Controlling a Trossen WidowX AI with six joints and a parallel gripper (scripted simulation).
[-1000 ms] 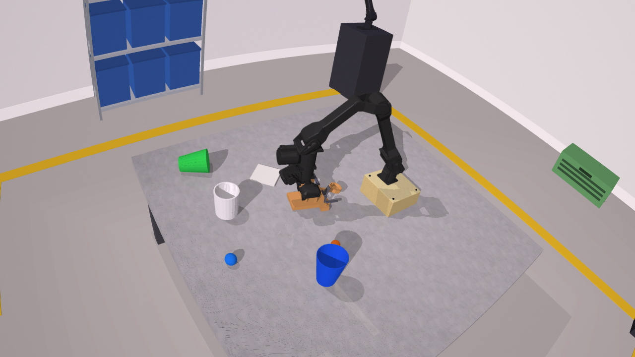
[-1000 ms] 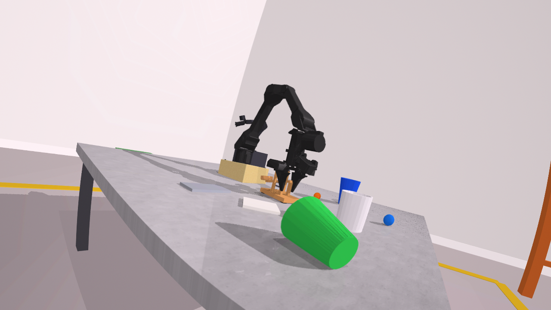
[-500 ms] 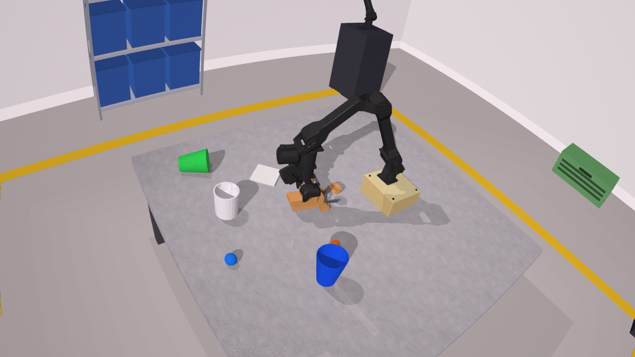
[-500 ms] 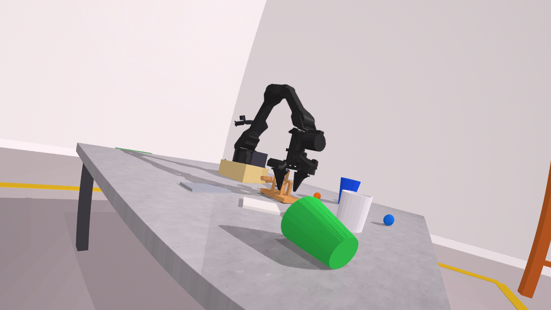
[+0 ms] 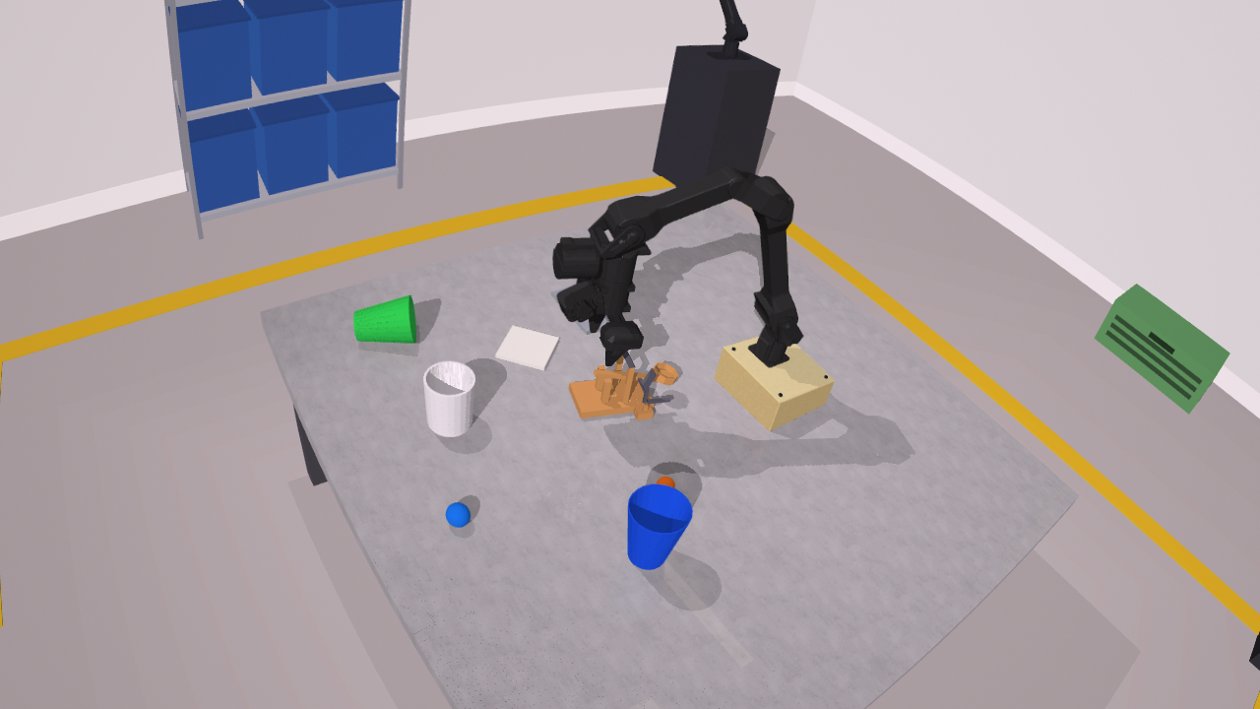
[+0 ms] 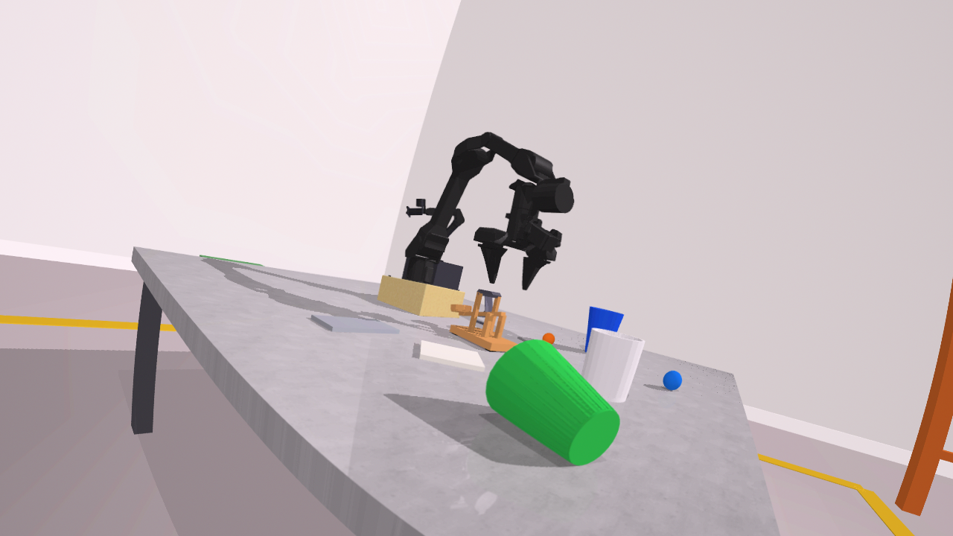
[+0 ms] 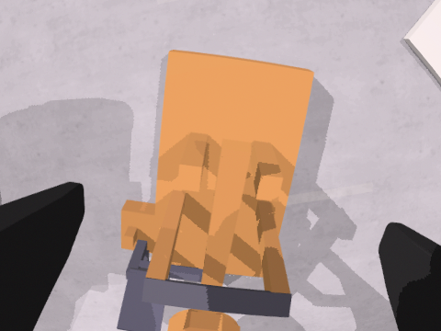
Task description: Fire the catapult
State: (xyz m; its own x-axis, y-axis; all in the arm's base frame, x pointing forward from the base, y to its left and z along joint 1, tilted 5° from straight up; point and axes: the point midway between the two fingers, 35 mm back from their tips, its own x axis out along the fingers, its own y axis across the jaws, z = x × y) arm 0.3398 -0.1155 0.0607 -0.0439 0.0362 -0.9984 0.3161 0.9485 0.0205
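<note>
My gripper tip is now 20 mm short of the orange ball, 240 mm to the right of it and 110 mm above it. The rest, counted from my gripper tip: wooden catapult 70 mm behind, 40 mm to the left, 80 mm below; white slab 30 mm ahead, 190 mm to the right, 120 mm below; white mug 260 mm ahead, 80 mm to the right, 100 mm below.
</note>
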